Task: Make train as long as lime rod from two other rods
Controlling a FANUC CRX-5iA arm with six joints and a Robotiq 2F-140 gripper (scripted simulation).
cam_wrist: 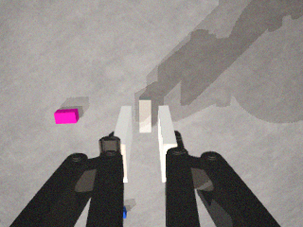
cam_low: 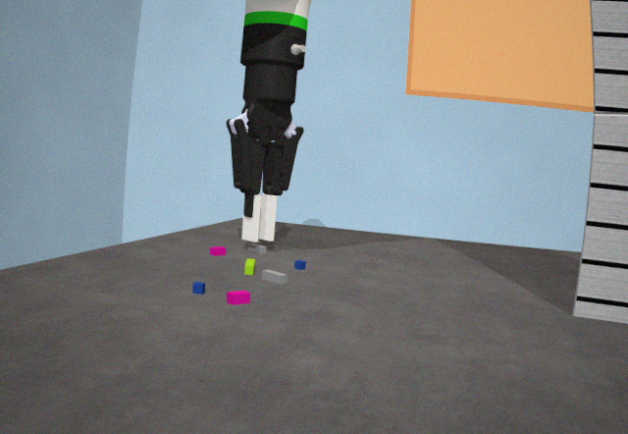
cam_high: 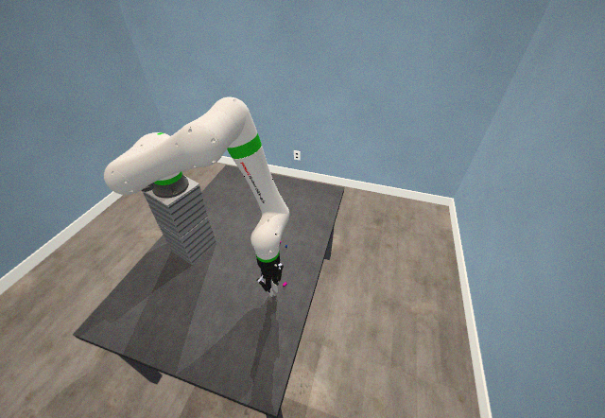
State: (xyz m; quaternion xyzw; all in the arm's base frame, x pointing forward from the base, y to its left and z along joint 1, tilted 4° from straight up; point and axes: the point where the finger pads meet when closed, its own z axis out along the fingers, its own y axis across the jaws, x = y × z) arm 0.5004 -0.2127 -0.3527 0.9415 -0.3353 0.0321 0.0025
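My gripper is now 14 cm to the right of the lime rod, 5 cm above it and 2 cm past it.
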